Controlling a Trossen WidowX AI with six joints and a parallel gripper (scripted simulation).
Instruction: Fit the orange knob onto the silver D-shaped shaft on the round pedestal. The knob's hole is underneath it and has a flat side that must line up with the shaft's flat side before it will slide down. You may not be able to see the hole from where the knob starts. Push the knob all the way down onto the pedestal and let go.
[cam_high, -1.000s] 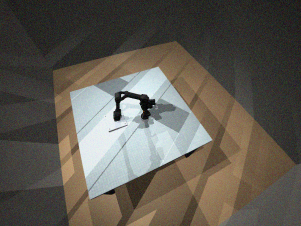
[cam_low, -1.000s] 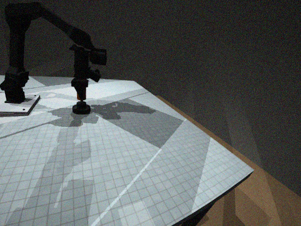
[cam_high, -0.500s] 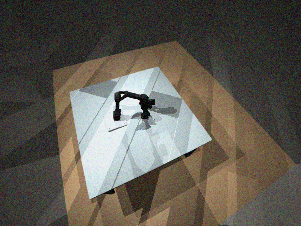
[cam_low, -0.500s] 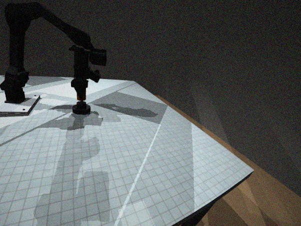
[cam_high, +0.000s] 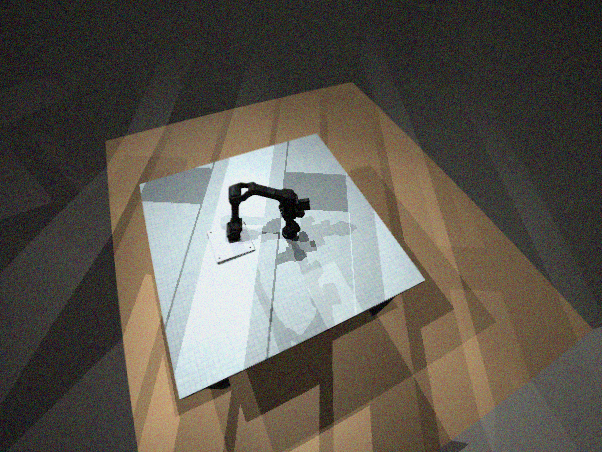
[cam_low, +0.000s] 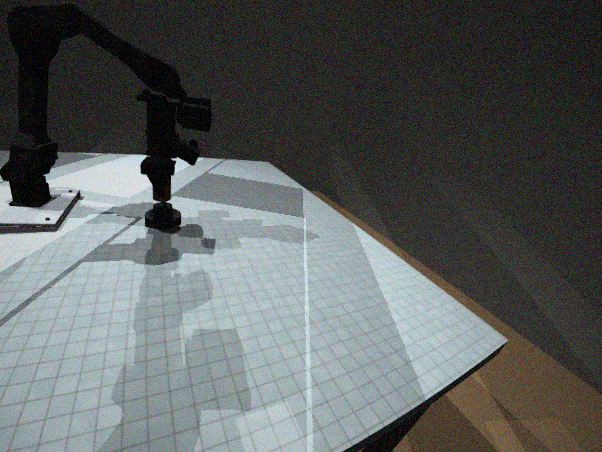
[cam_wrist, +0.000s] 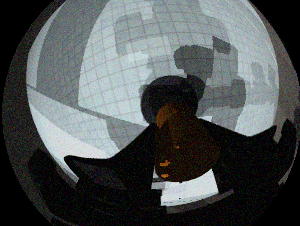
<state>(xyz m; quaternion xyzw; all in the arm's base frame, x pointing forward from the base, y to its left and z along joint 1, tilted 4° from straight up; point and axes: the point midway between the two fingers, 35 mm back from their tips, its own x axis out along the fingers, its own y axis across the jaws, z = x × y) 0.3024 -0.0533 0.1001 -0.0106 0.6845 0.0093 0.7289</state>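
The orange knob lies 3 cm above my gripper tip. The rest, counted from my gripper tip: dark round pedestal (4 cm below).
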